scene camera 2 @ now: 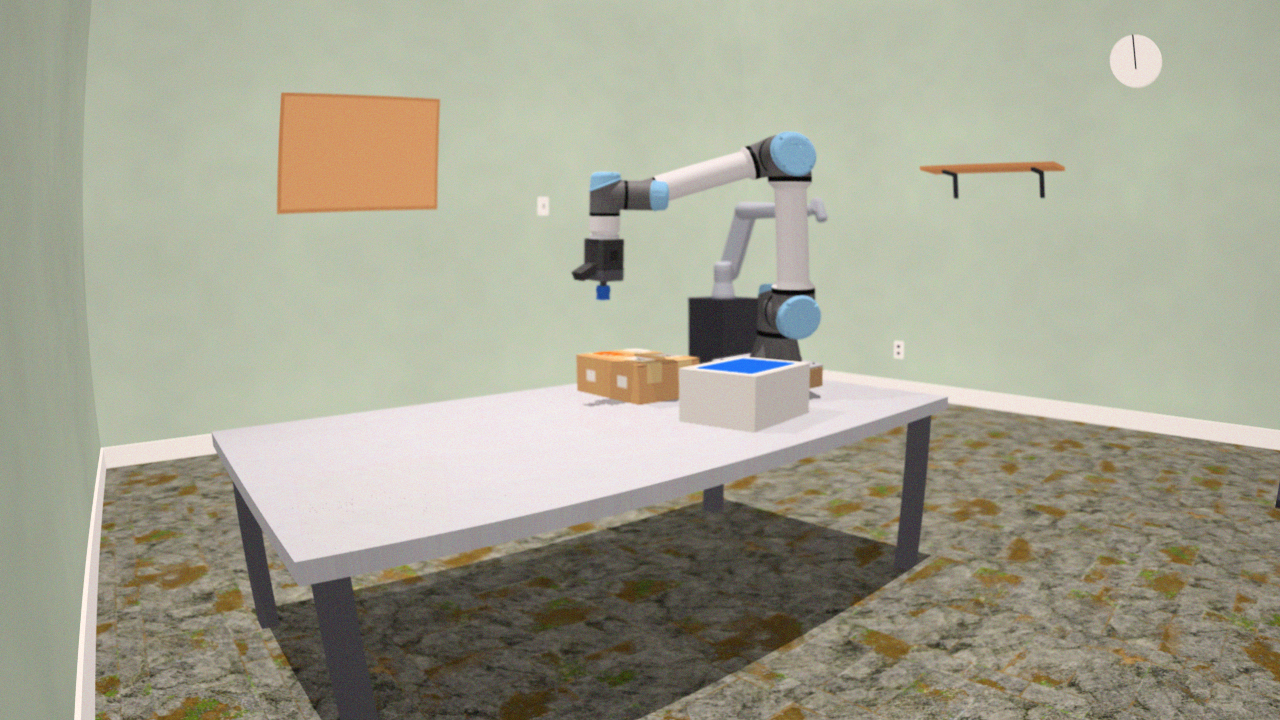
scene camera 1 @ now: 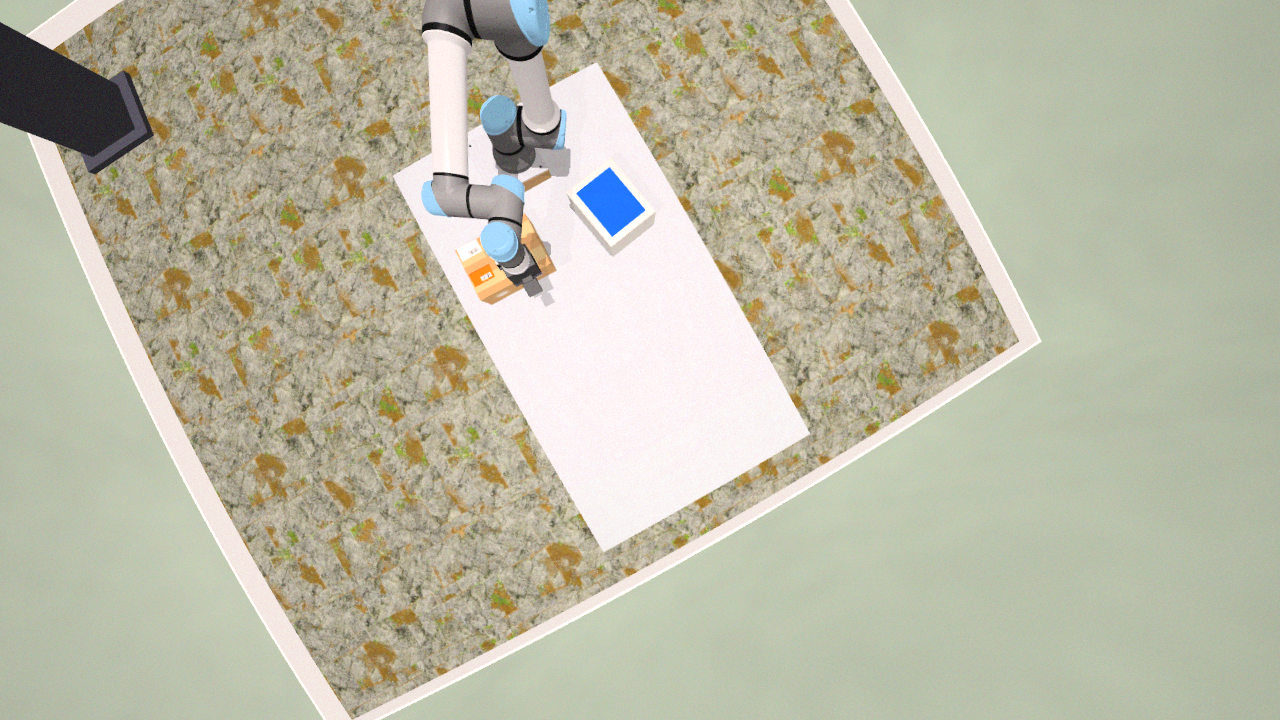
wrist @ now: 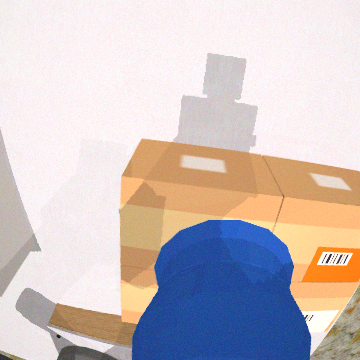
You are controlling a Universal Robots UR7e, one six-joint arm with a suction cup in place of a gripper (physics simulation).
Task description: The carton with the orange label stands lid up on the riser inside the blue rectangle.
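Places are measured from the arm's base along level axes (x right, y ahead, z up), in millimetres.
Where they show: hand at its tool point: (scene camera 2: 603, 298) (wrist: 223, 278); arm's base at its link origin: (scene camera 1: 514, 154).
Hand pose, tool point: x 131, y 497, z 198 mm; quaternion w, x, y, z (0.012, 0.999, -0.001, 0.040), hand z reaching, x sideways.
Note:
Things, the pixels of their centre, and the offset from my tool point. Level surfaces: height alone.
- carton with the orange label, body centre: (wrist: 315, 219) (scene camera 2: 606, 373) (scene camera 1: 496, 281) dx +147, dy -111, dz -215 mm
- riser at the middle of its body: (scene camera 2: 746, 391) (scene camera 1: 611, 209) dx -350, dy -146, dz -205 mm
- blue rectangle at the middle of its body: (scene camera 2: 747, 365) (scene camera 1: 610, 201) dx -350, dy -146, dz -145 mm
- neighbouring carton at the middle of its body: (wrist: 195, 206) (scene camera 2: 637, 379) (scene camera 1: 530, 263) dx +6, dy -110, dz -215 mm
- table at its surface level: dz -265 mm
The carton with the orange label (scene camera 1: 489, 288) (scene camera 2: 587, 365) (wrist: 325, 220) stands on the table, lid up, tight against other cartons. Its orange label shows at the right in the wrist view. The riser (scene camera 1: 634, 231) (scene camera 2: 716, 400) (wrist: 11, 215) is a whitish box standing apart from the cartons; the blue rectangle (scene camera 1: 611, 202) (scene camera 2: 747, 365) on its top has nothing on it. My gripper (scene camera 2: 603, 292) (wrist: 224, 240), a blue suction cup, is off and empty, hanging well above the cartons. In scene camera 1 the arm hides the cup and part of the cartons.
A neighbouring carton (scene camera 1: 542, 257) (scene camera 2: 657, 383) (wrist: 200, 192) adjoins the orange-labelled one. A brown wooden piece (scene camera 1: 537, 181) (wrist: 90, 322) lies near the arm's base. The cartons stand close to one long edge of the table (scene camera 1: 662, 385) (scene camera 2: 429, 474).

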